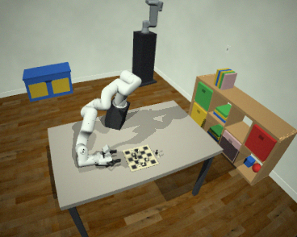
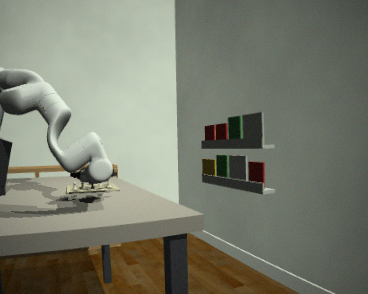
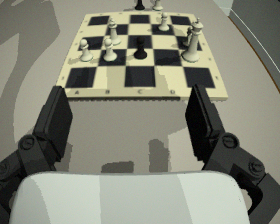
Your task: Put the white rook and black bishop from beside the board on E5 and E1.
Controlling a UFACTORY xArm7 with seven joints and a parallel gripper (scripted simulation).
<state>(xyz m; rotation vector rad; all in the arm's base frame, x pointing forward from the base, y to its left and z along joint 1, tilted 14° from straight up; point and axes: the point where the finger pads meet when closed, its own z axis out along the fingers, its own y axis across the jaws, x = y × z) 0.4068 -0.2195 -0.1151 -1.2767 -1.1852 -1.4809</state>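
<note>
Now: hand 30 cm to the right of the white rook, 11 cm short of it and 6 cm above it. Round my hand: chessboard (17 cm to the left, 7 cm below, 5 cm ahead); then black bishop (31 cm to the left, 8 cm ahead, 5 cm below); then black pawn (14 cm to the left, 6 cm below, 4 cm ahead).
</note>
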